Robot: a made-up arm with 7 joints.
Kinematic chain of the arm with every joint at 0, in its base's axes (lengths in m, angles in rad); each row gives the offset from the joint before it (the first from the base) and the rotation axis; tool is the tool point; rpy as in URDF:
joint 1: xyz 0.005 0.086 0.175 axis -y
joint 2: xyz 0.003 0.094 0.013 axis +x
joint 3: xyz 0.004 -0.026 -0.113 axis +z
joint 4: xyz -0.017 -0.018 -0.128 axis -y
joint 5: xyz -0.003 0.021 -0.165 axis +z
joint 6: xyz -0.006 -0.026 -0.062 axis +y
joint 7: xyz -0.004 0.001 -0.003 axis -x
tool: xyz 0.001 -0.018 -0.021 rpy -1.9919 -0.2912 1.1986
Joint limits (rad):
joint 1: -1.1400..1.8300
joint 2: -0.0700..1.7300
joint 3: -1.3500..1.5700
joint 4: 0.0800..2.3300
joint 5: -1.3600..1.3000
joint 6: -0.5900..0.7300
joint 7: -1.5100..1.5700
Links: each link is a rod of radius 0.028 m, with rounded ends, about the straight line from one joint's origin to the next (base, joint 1, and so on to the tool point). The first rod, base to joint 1, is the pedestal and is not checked.
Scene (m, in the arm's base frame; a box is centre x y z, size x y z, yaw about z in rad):
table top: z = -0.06
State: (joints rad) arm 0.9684 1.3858 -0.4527 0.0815 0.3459 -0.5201 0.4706
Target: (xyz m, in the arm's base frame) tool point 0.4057 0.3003 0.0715
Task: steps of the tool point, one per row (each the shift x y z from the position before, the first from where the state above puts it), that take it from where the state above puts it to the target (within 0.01 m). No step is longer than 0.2 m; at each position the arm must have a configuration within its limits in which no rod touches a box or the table.
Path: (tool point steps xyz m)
1: 0.1305 -0.0767 -0.0265
2: 0.0979 -0.1186 -0.0081
3: 0.0507 -0.1422 0.0139

